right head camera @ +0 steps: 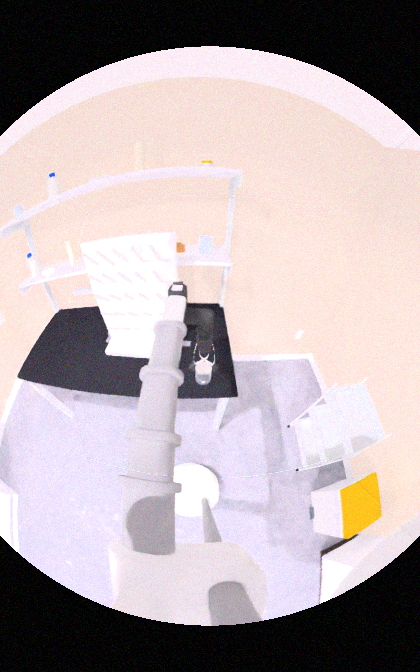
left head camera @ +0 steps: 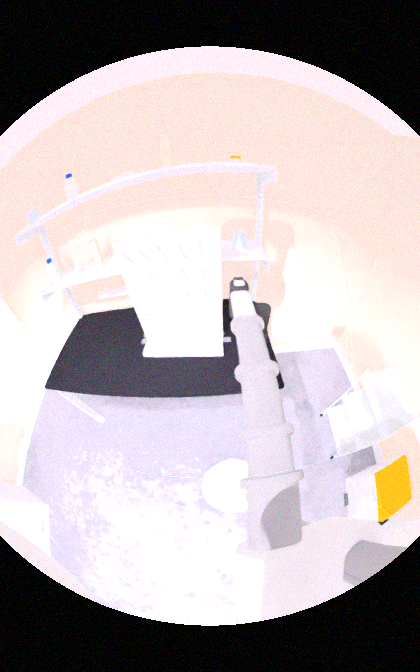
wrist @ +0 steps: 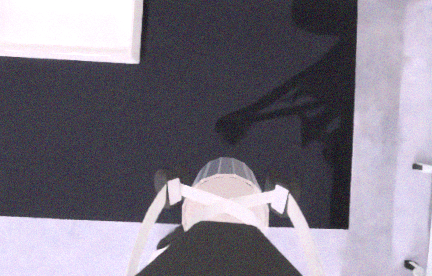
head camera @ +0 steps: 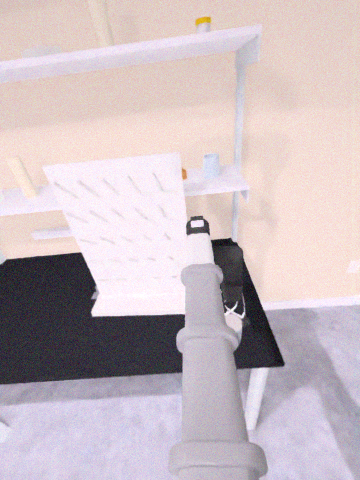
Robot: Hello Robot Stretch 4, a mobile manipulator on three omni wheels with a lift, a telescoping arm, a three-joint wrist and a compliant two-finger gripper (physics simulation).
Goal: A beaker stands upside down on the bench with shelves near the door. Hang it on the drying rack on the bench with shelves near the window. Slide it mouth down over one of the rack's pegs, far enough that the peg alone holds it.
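Frame: origin at the robot's base, x back, y up, z left, level; centimetres.
Where they show: gripper, fingertip midpoint: (wrist: pixel 227 180) (head camera: pixel 230 325).
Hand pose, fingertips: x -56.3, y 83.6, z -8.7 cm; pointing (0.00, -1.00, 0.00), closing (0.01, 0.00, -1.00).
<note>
After its pixels a point has its place.
My gripper (head camera: pixel 234 318) (right head camera: pixel 204 366) (wrist: pixel 227 180) {z -8.7, x -56.2, y 83.6 cm} is shut on the clear beaker (head camera: pixel 233 328) {z -9.0, x -52.3, y 88.0 cm} (right head camera: pixel 202 379) (wrist: pixel 223 166) {z -8.3, x -57.8, y 85.0 cm}, which sits between the two fingertips. They are above the right front part of the black bench. Which way the beaker's mouth faces is hard to tell. The white drying rack (head camera: pixel 115 169) {z 25.2, x -81.5, y 133.8 cm} (left head camera: pixel 172 320) (right head camera: pixel 167 241) (wrist: pixel 65 25) {z 14.5, x -74.2, y 73.9 cm} stands on the bench, left of and behind the gripper, with rows of thin pegs on its tilted board. The arm covers the lower right part of the rack in the head view. The gripper is hidden by the arm in the left head view.
The black bench (head camera: pixel 50 345) {z 62.8, x -57.7, y 73.5 cm} (right head camera: pixel 65 360) has a lower shelf (head camera: pixel 227 184) {z -13.5, x -96.7, y 119.2 cm} behind the rack, with a blue cup (head camera: pixel 211 166) {z -8.0, x -105.5, y 124.5 cm} and an orange item (head camera: pixel 184 174) {z 4.0, x -108.1, y 121.4 cm}. A white round stool (right head camera: pixel 197 490) stands before the bench. A cart (right head camera: pixel 340 422) and a yellow-sided box (right head camera: pixel 360 506) are at right.
</note>
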